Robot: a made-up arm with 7 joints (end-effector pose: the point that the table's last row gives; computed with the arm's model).
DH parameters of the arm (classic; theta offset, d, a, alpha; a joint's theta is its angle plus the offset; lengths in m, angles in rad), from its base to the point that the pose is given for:
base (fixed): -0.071 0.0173 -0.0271 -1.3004
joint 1: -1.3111 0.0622 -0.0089 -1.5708
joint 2: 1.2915 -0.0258 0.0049 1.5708
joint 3: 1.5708 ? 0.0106 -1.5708
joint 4: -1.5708 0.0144 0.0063 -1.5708
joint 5: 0 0.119 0.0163 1.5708
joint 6: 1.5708 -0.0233 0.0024 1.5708
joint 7: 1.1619 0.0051 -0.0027 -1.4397
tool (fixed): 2.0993 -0.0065 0 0
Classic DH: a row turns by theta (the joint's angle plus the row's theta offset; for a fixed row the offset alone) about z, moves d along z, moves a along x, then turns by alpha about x.
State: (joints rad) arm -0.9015 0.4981 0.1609 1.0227 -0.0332 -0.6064 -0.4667
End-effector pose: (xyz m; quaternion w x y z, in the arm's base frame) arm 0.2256 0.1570 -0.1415 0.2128 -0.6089 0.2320 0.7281
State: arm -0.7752 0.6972 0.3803 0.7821 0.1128 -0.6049 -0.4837
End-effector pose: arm 0.1911 0.2234 -0.1054 0.2483 -0.6518 0.0626 0.7139
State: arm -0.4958 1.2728 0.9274 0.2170 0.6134 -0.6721 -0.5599
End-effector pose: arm 0.0775 0.3002 0.0528 0.4121 -0.4849 -0.5062 0.5821
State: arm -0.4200 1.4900 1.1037 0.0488 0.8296 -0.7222 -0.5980
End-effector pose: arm 0.0437 0.2869 0.1136 0.4297 -0.3343 -0.6871 0.4812
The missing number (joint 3, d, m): -0.214
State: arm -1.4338 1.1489 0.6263 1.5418 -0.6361 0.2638 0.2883
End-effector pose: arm 0.1937 0.3338 0.0431 0.6184 0.5768 -0.2667 -0.4623
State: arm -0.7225 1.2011 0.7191 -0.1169 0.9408 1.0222 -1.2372
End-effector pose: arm 0.1039 0.2598 0.0580 0.1505 0.4586 0.1920 -0.8545
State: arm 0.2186 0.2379 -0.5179 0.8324 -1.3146 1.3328 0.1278
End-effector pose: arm -0.0765 0.0853 -0.2688 0.4589 -0.6193 -0.2837 -0.5704
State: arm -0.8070 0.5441 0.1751 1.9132 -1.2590 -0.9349 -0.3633
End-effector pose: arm 0.1444 0.2362 -0.2187 0.4647 0.6600 -0.0616 -0.5871
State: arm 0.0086 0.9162 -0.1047 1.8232 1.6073 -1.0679 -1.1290
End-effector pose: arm -0.1411 0.3155 -0.1476 0.2969 0.7058 0.4784 0.4299
